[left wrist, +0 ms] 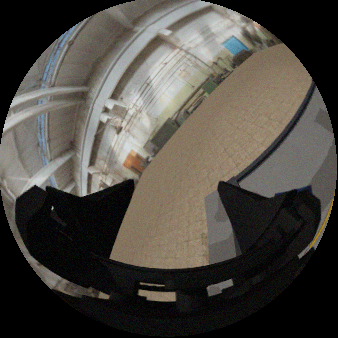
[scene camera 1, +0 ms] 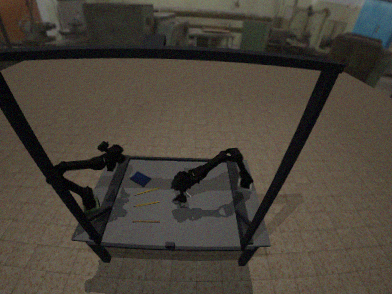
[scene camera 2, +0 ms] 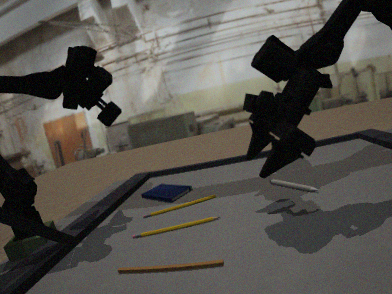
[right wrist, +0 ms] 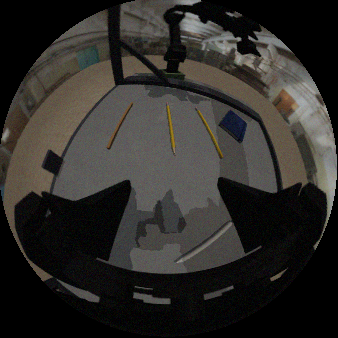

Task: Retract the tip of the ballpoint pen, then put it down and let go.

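Pixels of known places: left gripper, fingertip midpoint: (left wrist: pixel 177 184) (scene camera 2: pixel 99 102); right gripper, fingertip midpoint: (scene camera 1: pixel 172 194) (scene camera 2: pixel 253 167) (right wrist: pixel 174 183); left arm's base, origin of the base link: (scene camera 1: pixel 90 205) (right wrist: pixel 171 70); right arm's base, origin of the base link: (scene camera 1: pixel 244 184).
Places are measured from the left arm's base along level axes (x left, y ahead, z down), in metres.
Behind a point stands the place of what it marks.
Note:
The white ballpoint pen (scene camera 1: pixel 189 195) {z 0.034, x -0.219, y 0.638 m} (scene camera 2: pixel 294 185) {z 0.031, x -0.183, y 0.628 m} (right wrist: pixel 205 243) {z 0.030, x -0.176, y 0.628 m} lies flat on the grey table (scene camera 1: pixel 200 237) {z 0.040, x -0.519, y 0.545 m} (scene camera 2: pixel 250 240) {z 0.040, x -0.277, y 0.437 m}. Its tapered end points right in scene camera 2 and to the lower left in the right wrist view. Whether the writing tip is out is too small to tell. My right gripper (scene camera 2: pixel 255 167) {z -0.057, x -0.210, y 0.507 m} (right wrist: pixel 174 183) {z -0.057, x -0.210, y 0.507 m} is open and empty, above the table close to the pen; its finger covers one end of the pen in the right wrist view. My left gripper (left wrist: pixel 177 184) {z -0.282, x 0.178, y 0.259 m} is open and empty, raised high by the table's left edge, far from the pen.
A blue notebook (scene camera 1: pixel 140 179) {z 0.028, x 0.085, y 0.376 m} (scene camera 2: pixel 166 192) {z 0.028, x 0.075, y 0.378 m} (right wrist: pixel 233 126) {z 0.028, x 0.066, y 0.396 m} lies left of the pen in scene camera 2. Two yellow pencils (scene camera 2: pixel 180 206) {z 0.035, x -0.043, y 0.385 m} (scene camera 2: pixel 176 227) {z 0.035, x -0.143, y 0.345 m} and an orange stick (scene camera 2: pixel 171 267) {z 0.034, x -0.268, y 0.301 m} (right wrist: pixel 120 126) {z 0.036, x -0.267, y 0.317 m} lie nearer the camera there. Dark frame posts (scene camera 1: pixel 295 155) {z -0.719, x -0.711, y 0.721 m} stand at the table's corners.

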